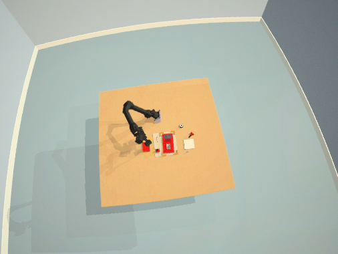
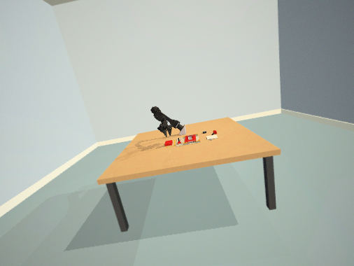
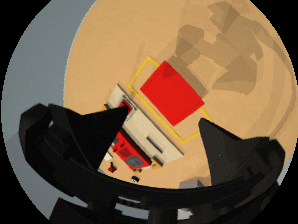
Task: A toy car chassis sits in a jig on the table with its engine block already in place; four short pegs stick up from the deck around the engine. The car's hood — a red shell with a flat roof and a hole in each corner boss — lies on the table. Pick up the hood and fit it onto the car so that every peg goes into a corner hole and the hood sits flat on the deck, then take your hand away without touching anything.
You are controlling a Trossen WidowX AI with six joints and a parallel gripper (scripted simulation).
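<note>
Right now my gripper tip is 6 cm above the red hood, 1 cm to the left of it and 1 cm short of it. Also, from my gripper tip: square plate (42 cm to the left, 7 cm below, 3 cm ahead); then grey wheel (37 cm to the left, 17 cm behind, 7 cm below).
</note>
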